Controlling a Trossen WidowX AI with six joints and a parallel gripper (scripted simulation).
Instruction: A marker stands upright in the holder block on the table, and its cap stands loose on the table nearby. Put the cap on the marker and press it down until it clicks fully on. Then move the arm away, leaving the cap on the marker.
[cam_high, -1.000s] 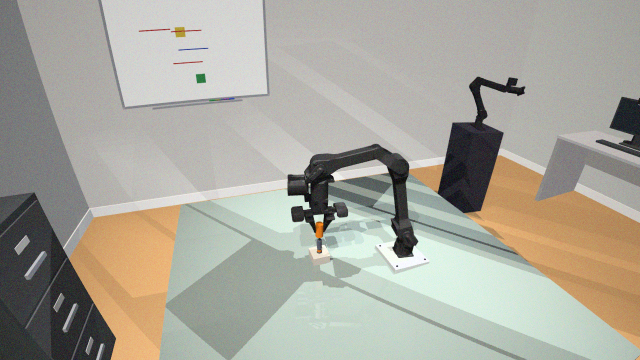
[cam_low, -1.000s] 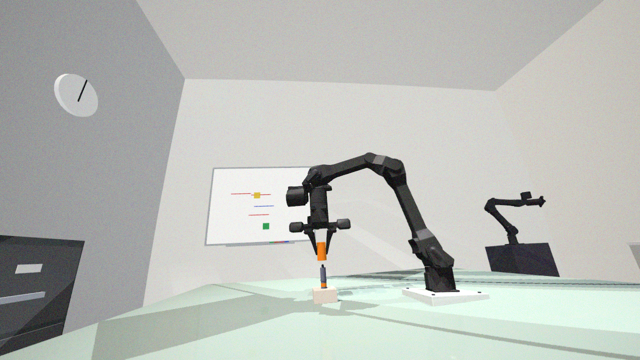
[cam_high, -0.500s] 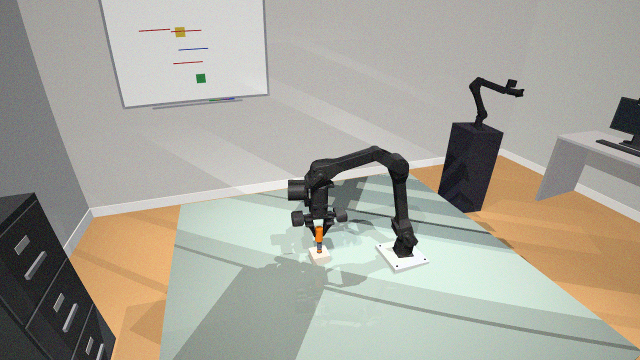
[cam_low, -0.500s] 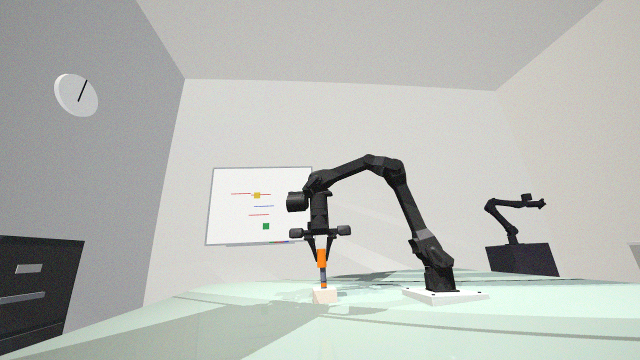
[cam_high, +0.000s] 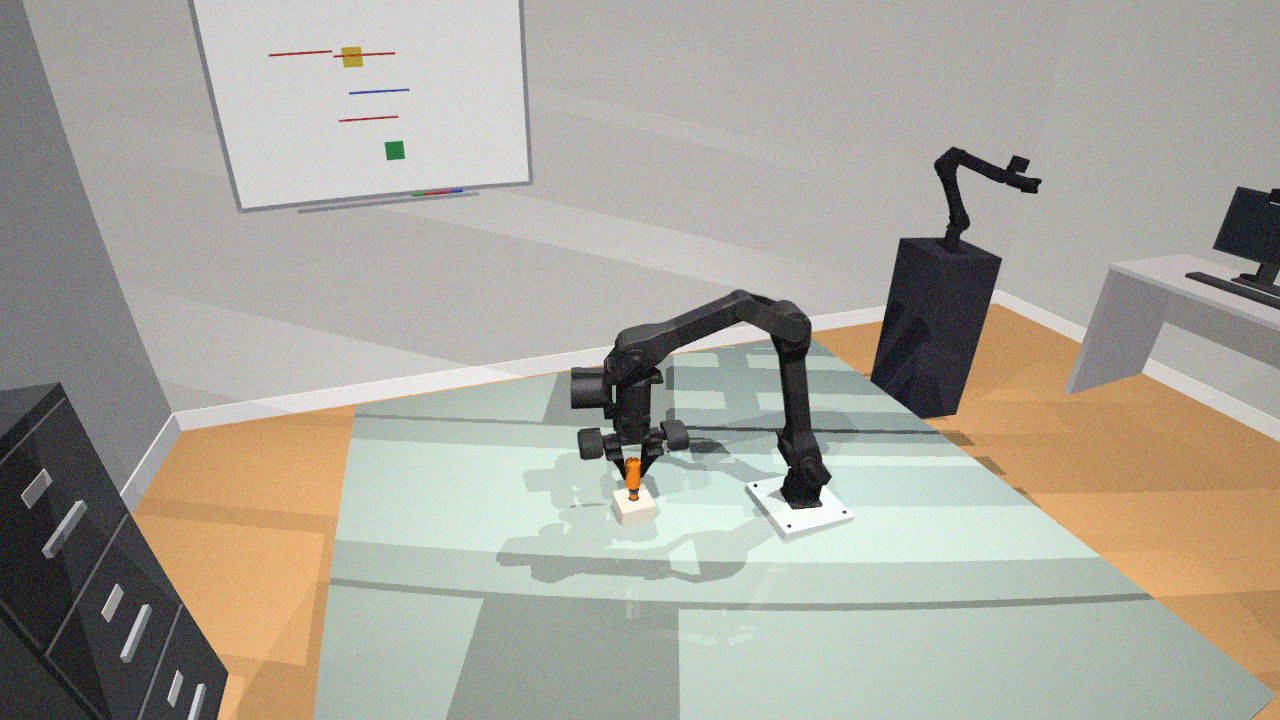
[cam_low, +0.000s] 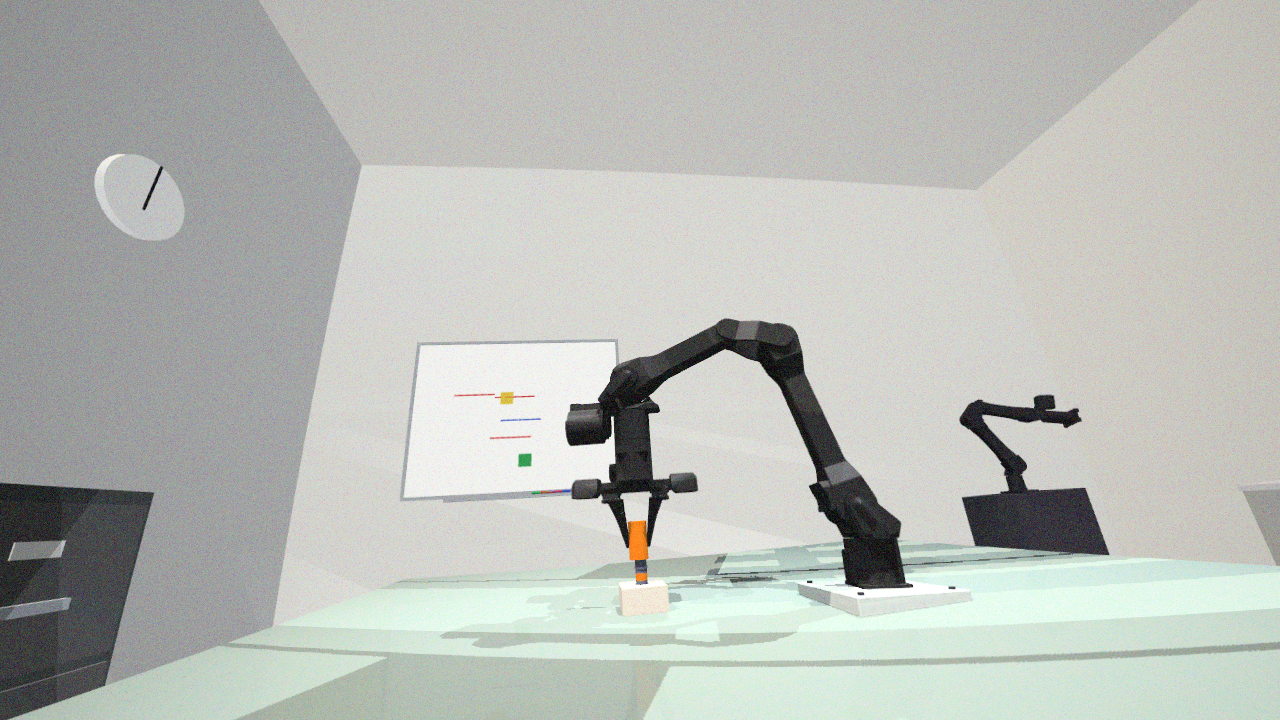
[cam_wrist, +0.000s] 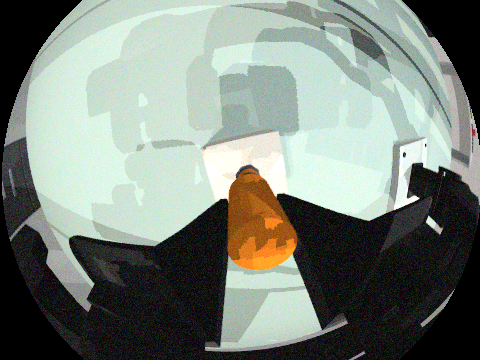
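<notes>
Right now the orange cap is 1 cm above my gripper tip. From my gripper tip the other things lie so: white holder block 7 cm below.
</notes>
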